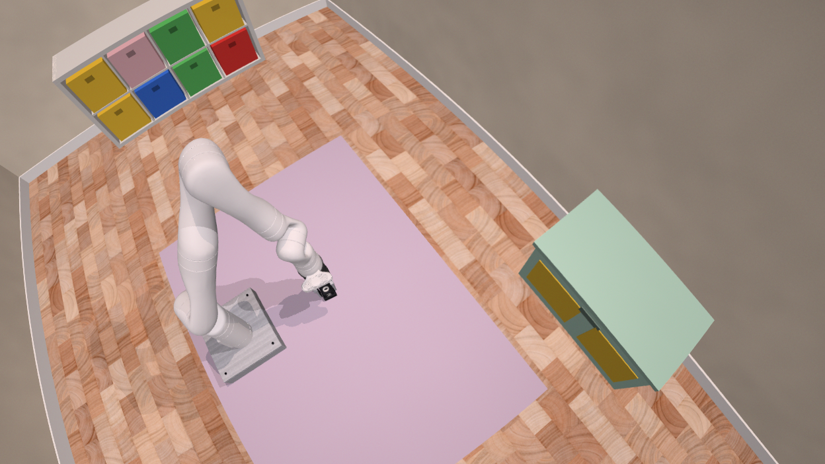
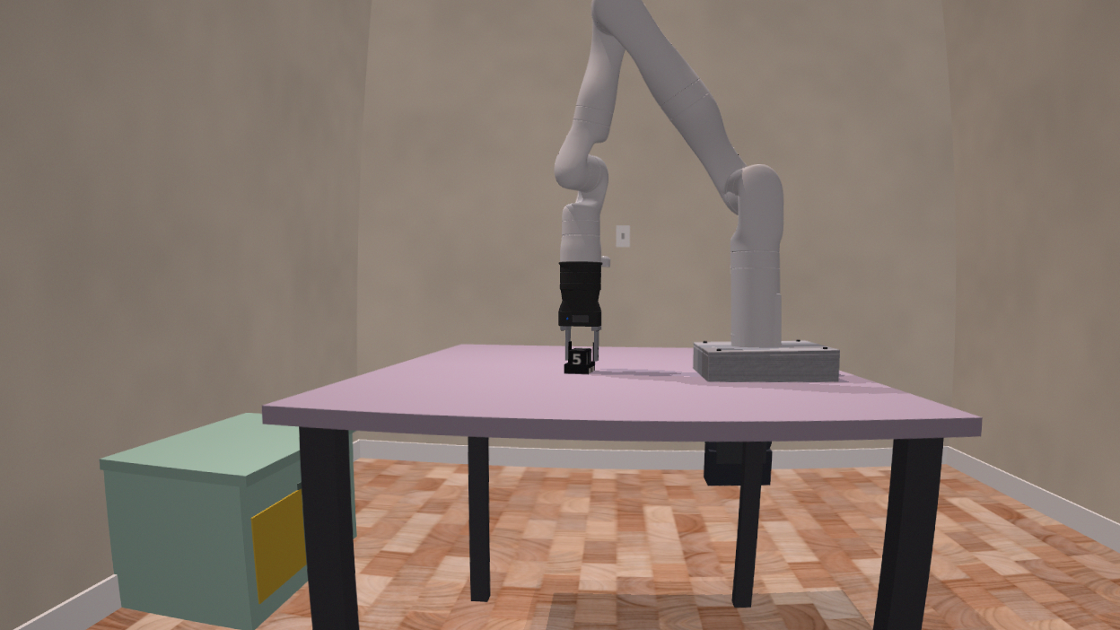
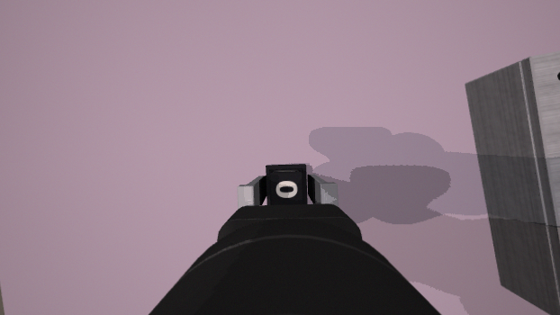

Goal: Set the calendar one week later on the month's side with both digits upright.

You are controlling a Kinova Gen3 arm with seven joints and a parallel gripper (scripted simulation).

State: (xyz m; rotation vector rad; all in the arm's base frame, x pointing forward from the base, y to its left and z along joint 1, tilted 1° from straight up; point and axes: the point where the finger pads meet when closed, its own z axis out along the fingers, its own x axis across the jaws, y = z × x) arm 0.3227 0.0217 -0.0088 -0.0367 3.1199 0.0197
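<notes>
Right now the cube is 1 cm below my hand. The rest, counted from my hand: black calendar tray (3 cm below, 2 cm to the left).
</notes>
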